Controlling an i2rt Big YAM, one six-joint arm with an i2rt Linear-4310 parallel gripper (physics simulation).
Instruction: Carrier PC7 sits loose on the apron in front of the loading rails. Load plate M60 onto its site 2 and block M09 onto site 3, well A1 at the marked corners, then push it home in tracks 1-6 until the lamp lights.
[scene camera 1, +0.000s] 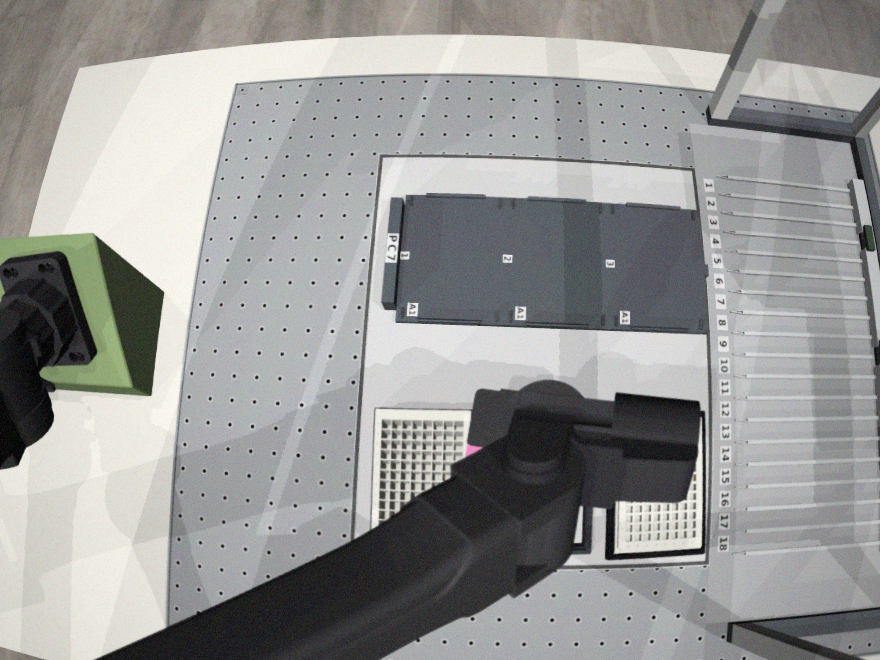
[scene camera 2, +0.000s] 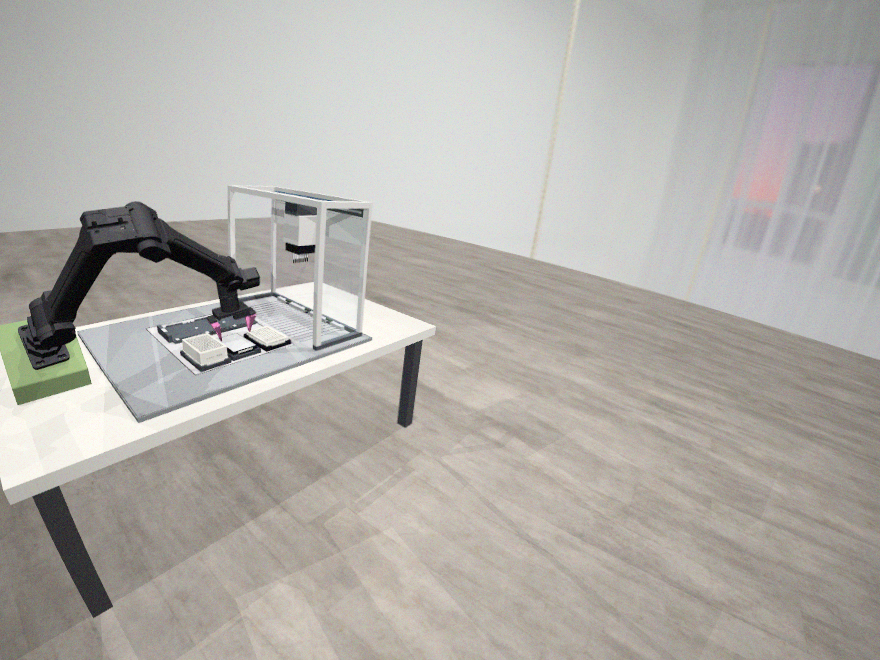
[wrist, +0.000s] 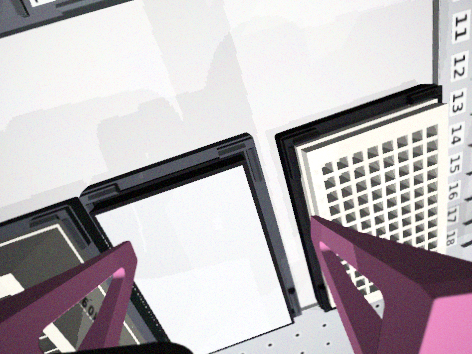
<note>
My gripper (scene camera 2: 235, 336) is open and touches a black-framed white plate (wrist: 206, 269). A dark carrier (scene camera 1: 451, 259) rests on a grey perforated baseplate (scene camera 1: 263, 484).
The dark carrier also shows in scene camera 2 (scene camera 2: 174, 333) and in the wrist view (wrist: 23, 23). My gripper shows as well in the wrist view (wrist: 221, 238).
</note>
